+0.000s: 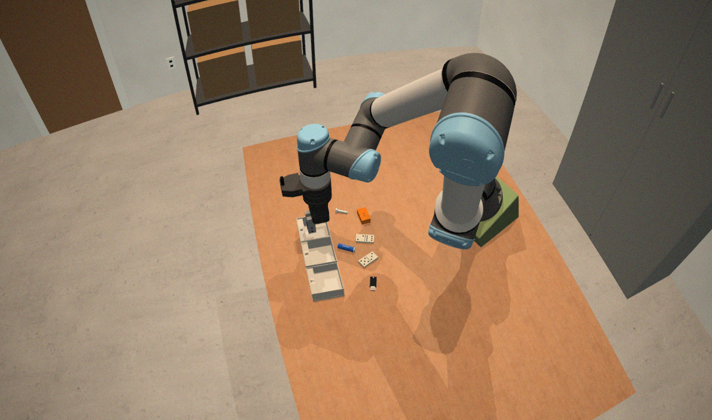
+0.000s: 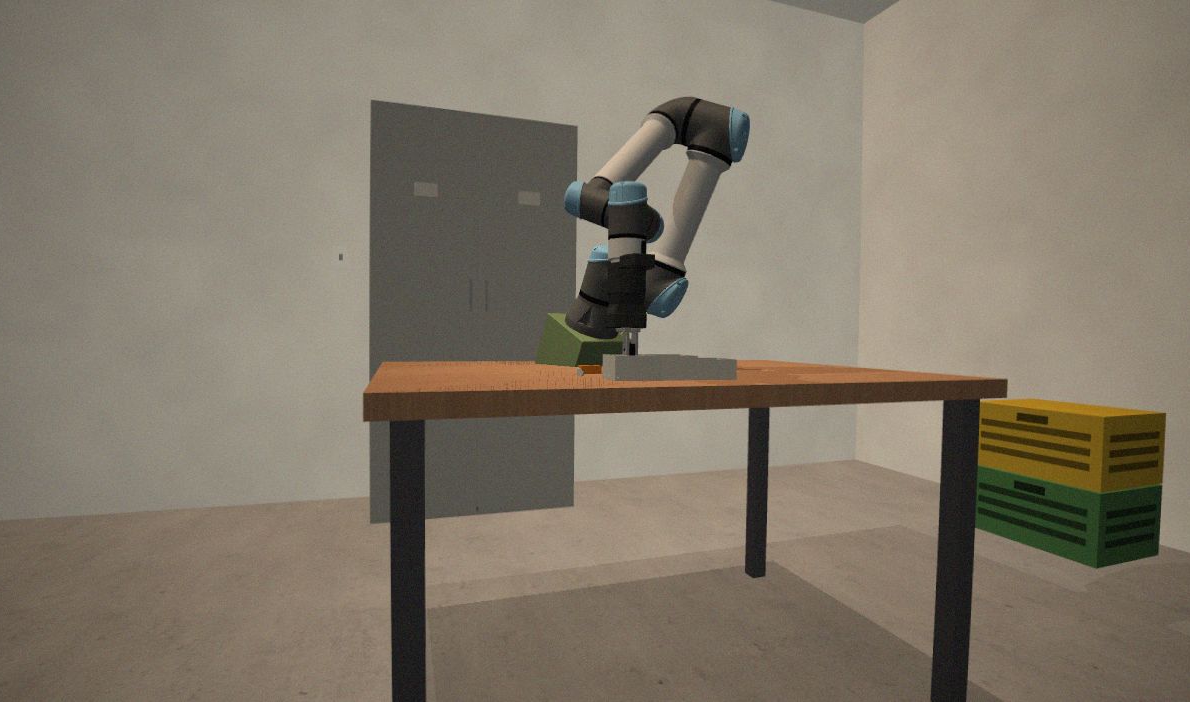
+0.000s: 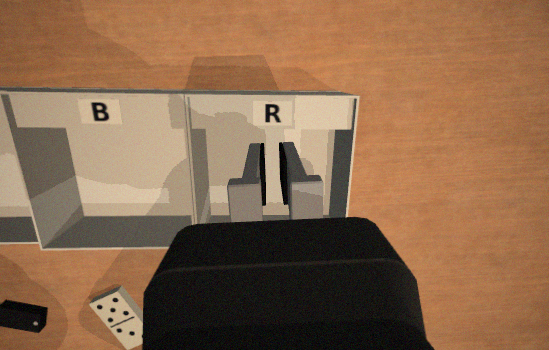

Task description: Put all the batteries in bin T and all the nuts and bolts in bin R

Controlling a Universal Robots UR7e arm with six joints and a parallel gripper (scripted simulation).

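Right now my hand is 10 mm short of the grey bin row, 80 mm to the right of it and 30 mm above it. Also, from my hand: blue cylindrical battery 70 mm behind, 80 mm to the left, 40 mm below; grey bolt 110 mm behind, 50 mm to the right, 50 mm below; orange 9 V battery 160 mm behind, 10 mm to the right, 40 mm below.
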